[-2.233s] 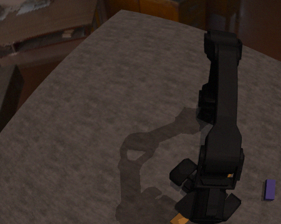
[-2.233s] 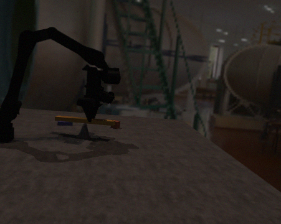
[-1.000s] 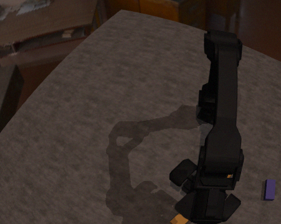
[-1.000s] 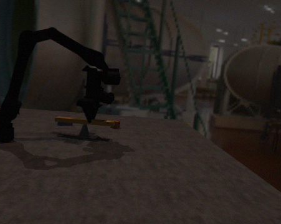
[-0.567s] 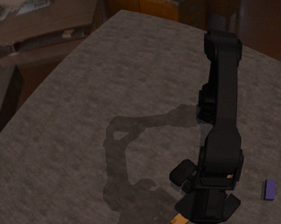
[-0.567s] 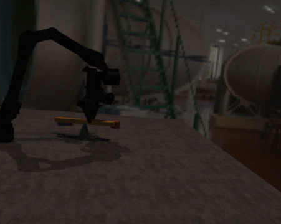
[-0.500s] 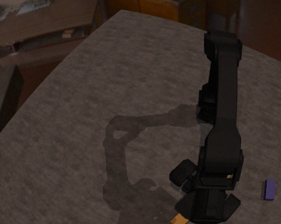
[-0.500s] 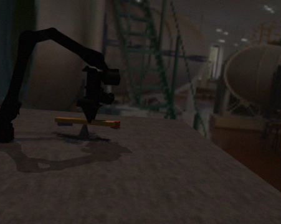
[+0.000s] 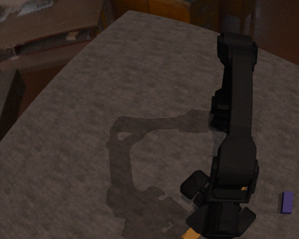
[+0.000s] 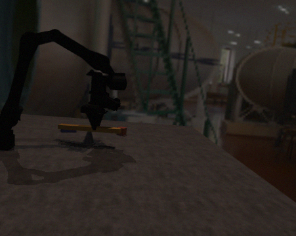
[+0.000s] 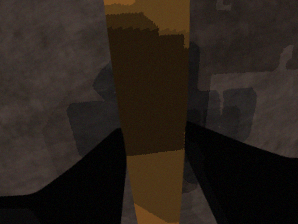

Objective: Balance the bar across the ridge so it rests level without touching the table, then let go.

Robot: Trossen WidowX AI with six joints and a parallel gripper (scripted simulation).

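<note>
My gripper tip is 30 mm past the orange bar and 10 mm to the right of it. From my gripper tip the other things lie so: small purple block 130 mm behind, 200 mm to the left, 50 mm below; small red block 110 mm ahead, 200 mm to the left, 40 mm below.
</note>
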